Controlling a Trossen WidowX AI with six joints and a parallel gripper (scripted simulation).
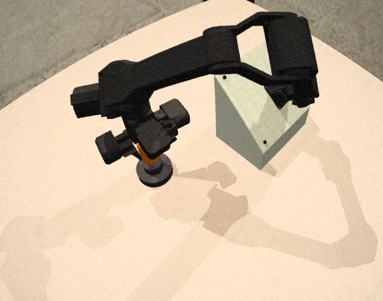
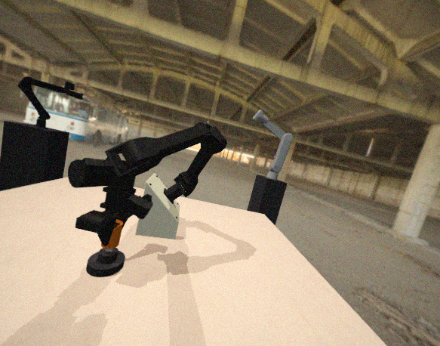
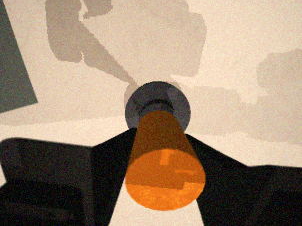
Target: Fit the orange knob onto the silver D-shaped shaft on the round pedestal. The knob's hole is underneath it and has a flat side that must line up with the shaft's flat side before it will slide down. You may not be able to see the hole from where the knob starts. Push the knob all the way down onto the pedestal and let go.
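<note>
My gripper tip is now 30 mm below the orange knob. Also, from my gripper tip: dark round pedestal (40 mm below).
</note>
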